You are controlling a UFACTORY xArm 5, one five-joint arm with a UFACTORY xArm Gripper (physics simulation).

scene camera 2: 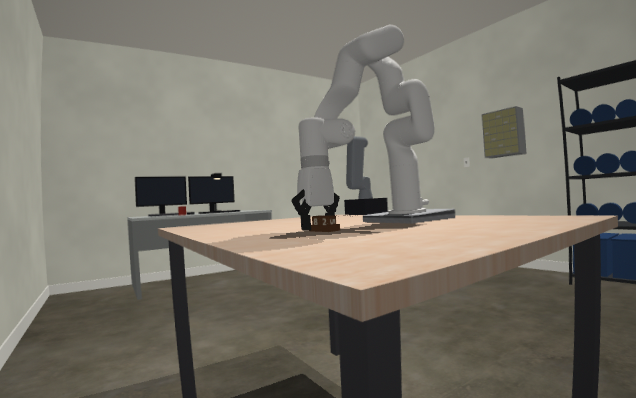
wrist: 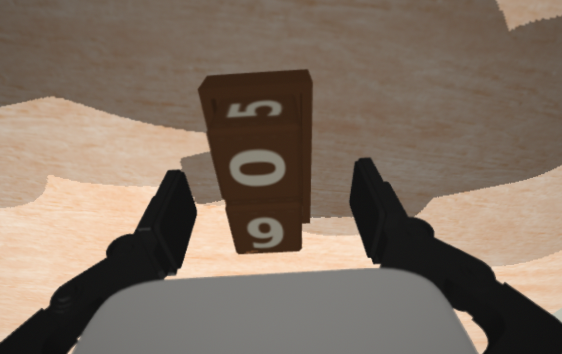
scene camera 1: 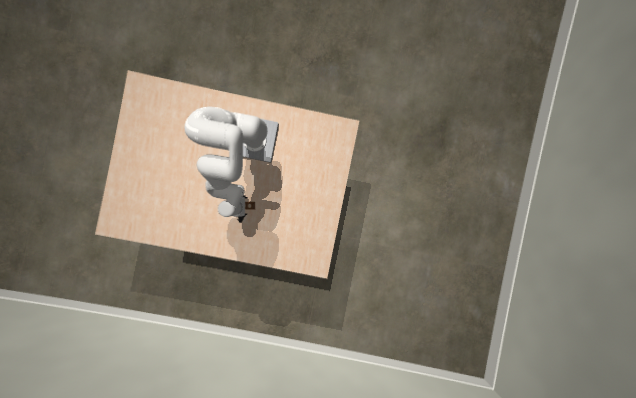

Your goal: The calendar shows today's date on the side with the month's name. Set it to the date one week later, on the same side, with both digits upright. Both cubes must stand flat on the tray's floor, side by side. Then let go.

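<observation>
The calendar's brown tray [scene camera 1: 254, 206] [scene camera 2: 325, 228] [wrist: 257, 80] holds two brown cubes in a row. In the wrist view, one cube [wrist: 257, 167] shows 0 on top, turned sideways, and a sideways 5 on its end face. The other cube [wrist: 265, 232] shows 9 on top. In scene camera 2, the long side facing that camera shows 8 and 2. I cannot read the month's name. My gripper [scene camera 1: 243, 208] [scene camera 2: 320, 220] [wrist: 271, 185] is open and low over the 9-topped cube's end, its fingers apart from the calendar, one partly hidden behind it in scene camera 2.
The wooden table [scene camera 1: 310, 150] [scene camera 2: 450, 250] carries the calendar and the arm's grey base plate [scene camera 1: 274, 135] [scene camera 2: 440, 215]. A desk with two monitors [scene camera 2: 160, 191] [scene camera 2: 211, 190] and a rack [scene camera 2: 566, 150] with blue balls stand away from the table.
</observation>
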